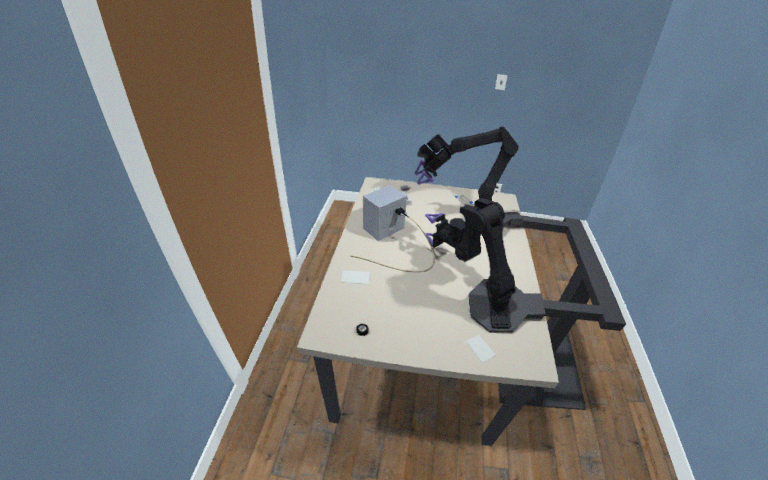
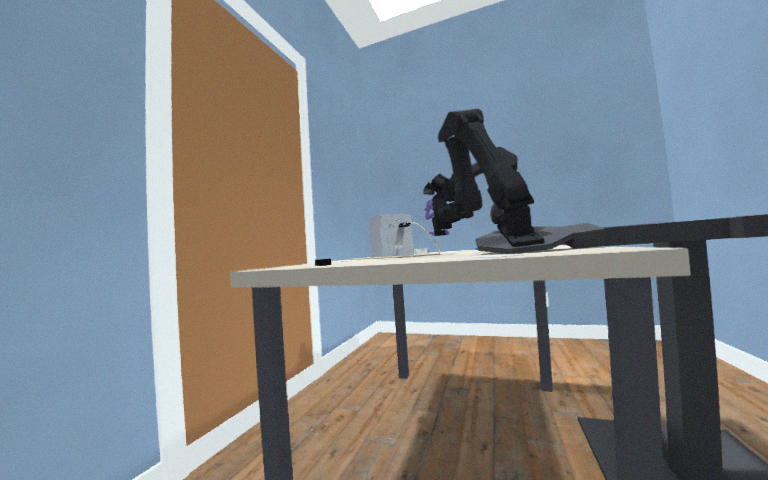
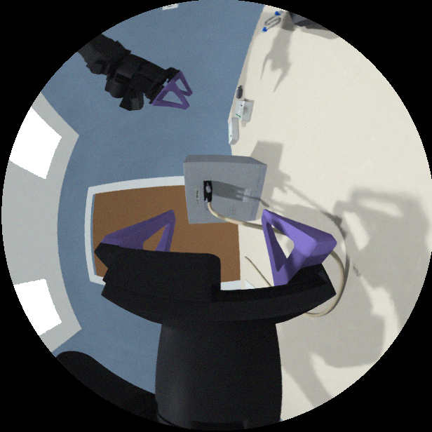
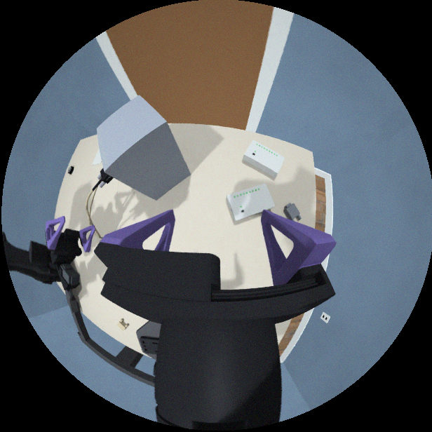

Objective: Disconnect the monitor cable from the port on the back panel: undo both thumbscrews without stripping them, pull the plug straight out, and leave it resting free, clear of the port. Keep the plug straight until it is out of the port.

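Places are measured from the left arm's base along level axes (x ahead, y left, z up), in centimetres.
Pixels of known places: left gripper, fingertip midpoint: (image 1: 426,224) (image 2: 427,222); right gripper, fingertip midpoint: (image 1: 416,178) (image 2: 425,218); left arm's base at its link origin: (image 1: 498,303) (image 2: 519,236).
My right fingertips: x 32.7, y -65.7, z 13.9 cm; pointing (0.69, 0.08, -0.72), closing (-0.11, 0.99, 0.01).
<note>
For each thing: its top centre in the pictures, then the offset to it from my right fingertips. "spot": a spot on its surface instead.
- black plug at its top centre: (image 2: 406,222) (image 1: 403,211) dx +5.7, dy +24.2, dz -3.6 cm
- beige cable at a spot on its surface: (image 1: 407,271) spot: dx +2.3, dy +47.3, dz -17.9 cm
- round black object at its top centre: (image 2: 322,259) (image 1: 362,328) dx +17.5, dy +79.2, dz -16.4 cm
- blue-ended item at its top centre: (image 1: 464,199) dx -28.1, dy -12.1, dz -17.2 cm
The grey box (image 1: 374,216) (image 2: 381,234) (image 3: 250,175) (image 4: 150,165) stands on the table with its back panel towards the arms. The black plug (image 1: 399,211) (image 2: 403,224) (image 3: 208,191) (image 4: 105,176) sits at the port on that panel. Its thumbscrews are too small to make out clearly. The beige cable (image 1: 407,271) (image 3: 343,280) (image 4: 90,206) droops from the plug and curves over the table. My left gripper (image 1: 430,228) (image 3: 218,214) is open and empty, in front of the panel and apart from the plug. My right gripper (image 1: 421,173) (image 4: 217,214) is open and empty, high beside the box.
Two white boxes (image 4: 262,159) (image 4: 249,204) and a grey adapter (image 4: 292,211) lie beyond the box. White cards (image 1: 355,277) (image 1: 480,348) and a round black object (image 1: 362,329) lie on the table. A blue-ended item (image 1: 464,199) lies near the right arm's base.
</note>
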